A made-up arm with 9 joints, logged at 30 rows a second.
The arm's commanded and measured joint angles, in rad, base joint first. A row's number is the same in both.
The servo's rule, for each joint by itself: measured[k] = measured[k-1] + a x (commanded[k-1-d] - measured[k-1]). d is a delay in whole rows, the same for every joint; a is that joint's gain. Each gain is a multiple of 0.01, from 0.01 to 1. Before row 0 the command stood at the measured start. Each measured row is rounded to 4 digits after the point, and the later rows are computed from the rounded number. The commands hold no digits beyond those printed.
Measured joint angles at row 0:
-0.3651, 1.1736, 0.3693, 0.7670, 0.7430, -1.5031, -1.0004, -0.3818, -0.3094
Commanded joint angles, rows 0 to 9:
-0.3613, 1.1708, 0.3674, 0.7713, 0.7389, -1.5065, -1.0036, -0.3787, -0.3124
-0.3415, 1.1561, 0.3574, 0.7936, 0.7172, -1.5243, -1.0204, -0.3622, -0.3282
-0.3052, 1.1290, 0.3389, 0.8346, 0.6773, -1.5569, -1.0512, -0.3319, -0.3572
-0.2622, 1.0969, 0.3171, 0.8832, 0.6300, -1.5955, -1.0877, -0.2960, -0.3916
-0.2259, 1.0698, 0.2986, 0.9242, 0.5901, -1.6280, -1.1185, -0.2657, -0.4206
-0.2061, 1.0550, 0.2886, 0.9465, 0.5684, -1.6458, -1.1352, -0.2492, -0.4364
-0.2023, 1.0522, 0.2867, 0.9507, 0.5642, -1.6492, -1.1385, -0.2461, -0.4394
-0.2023, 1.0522, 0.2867, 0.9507, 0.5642, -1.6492, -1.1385, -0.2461, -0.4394
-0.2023, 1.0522, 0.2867, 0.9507, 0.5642, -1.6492, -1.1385, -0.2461, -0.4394
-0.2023, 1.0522, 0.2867, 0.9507, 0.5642, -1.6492, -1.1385, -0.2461, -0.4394
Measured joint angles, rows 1 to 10:
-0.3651, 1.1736, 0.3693, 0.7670, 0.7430, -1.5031, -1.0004, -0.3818, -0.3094
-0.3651, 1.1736, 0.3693, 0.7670, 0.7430, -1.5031, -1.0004, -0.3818, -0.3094
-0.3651, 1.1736, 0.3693, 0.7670, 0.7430, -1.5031, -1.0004, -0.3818, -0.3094
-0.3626, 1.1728, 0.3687, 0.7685, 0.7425, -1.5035, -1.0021, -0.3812, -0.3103
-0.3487, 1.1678, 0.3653, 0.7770, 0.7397, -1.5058, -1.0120, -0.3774, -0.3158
-0.3200, 1.1562, 0.3574, 0.7966, 0.7328, -1.5114, -1.0332, -0.3683, -0.3286
-0.2819, 1.1384, 0.3453, 0.8260, 0.7215, -1.5207, -1.0626, -0.3538, -0.3481
-0.2449, 1.1178, 0.3313, 0.8594, 0.7070, -1.5325, -1.0928, -0.3362, -0.3706
-0.2193, 1.0990, 0.3185, 0.8890, 0.6918, -1.5450, -1.1157, -0.3188, -0.3910
-0.2081, 1.0850, 0.3090, 0.9100, 0.6778, -1.5565, -1.1280, -0.3043, -0.4060
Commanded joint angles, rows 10 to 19:
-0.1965, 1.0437, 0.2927, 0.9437, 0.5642, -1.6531, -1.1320, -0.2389, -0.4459
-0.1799, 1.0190, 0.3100, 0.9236, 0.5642, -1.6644, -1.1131, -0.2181, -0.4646
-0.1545, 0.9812, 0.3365, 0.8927, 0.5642, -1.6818, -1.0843, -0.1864, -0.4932
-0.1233, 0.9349, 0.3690, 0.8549, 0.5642, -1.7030, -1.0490, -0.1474, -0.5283
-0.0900, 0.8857, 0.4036, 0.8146, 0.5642, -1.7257, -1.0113, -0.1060, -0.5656
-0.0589, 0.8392, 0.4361, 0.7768, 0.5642, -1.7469, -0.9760, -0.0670, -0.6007
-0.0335, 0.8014, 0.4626, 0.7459, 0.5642, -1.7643, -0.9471, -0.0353, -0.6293
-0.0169, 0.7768, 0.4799, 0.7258, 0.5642, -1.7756, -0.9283, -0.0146, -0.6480
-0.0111, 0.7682, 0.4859, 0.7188, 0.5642, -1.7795, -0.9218, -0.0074, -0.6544
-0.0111, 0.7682, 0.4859, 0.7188, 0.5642, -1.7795, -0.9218, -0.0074, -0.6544
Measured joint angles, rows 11 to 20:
-0.2043, 1.0752, 0.3023, 0.9238, 0.6653, -1.5667, -1.1337, -0.2927, -0.4164
-0.2030, 1.0683, 0.2976, 0.9329, 0.6542, -1.5758, -1.1363, -0.2834, -0.4235
-0.2025, 1.0635, 0.2943, 0.9390, 0.6443, -1.5839, -1.1375, -0.2759, -0.4284
-0.1985, 1.0576, 0.2938, 0.9406, 0.6355, -1.5915, -1.1345, -0.2685, -0.4338
-0.1862, 1.0460, 0.2987, 0.9348, 0.6277, -1.5995, -1.1229, -0.2584, -0.4433
-0.1653, 1.0266, 0.3100, 0.9205, 0.6207, -1.6086, -1.1021, -0.2440, -0.4588
-0.1376, 0.9991, 0.3277, 0.8982, 0.6145, -1.6190, -1.0734, -0.2247, -0.4803
-0.1062, 0.9651, 0.3505, 0.8698, 0.6090, -1.6307, -1.0399, -0.2010, -0.5067
-0.0750, 0.9273, 0.3762, 0.8382, 0.6041, -1.6435, -1.0054, -0.1742, -0.5358
-0.0476, 0.8895, 0.4021, 0.8068, 0.5997, -1.6568, -0.9739, -0.1464, -0.5648

